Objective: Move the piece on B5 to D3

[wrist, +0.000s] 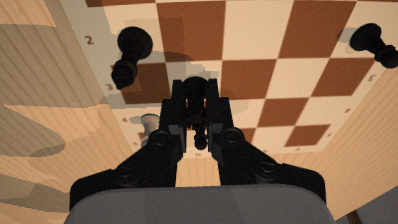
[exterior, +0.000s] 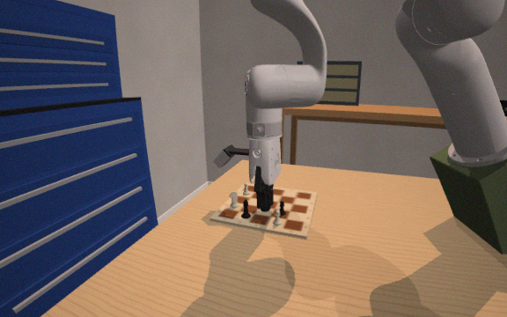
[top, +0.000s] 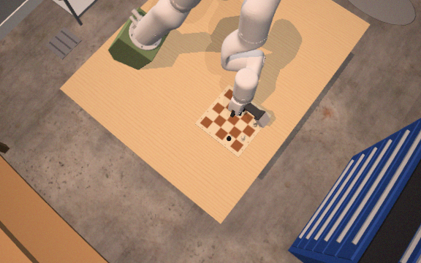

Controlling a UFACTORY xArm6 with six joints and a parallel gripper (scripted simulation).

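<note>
Now: hand 10 mm above the black pawn. From my hand the other things lie so: chessboard: 40 mm to the right, 40 mm below.
</note>
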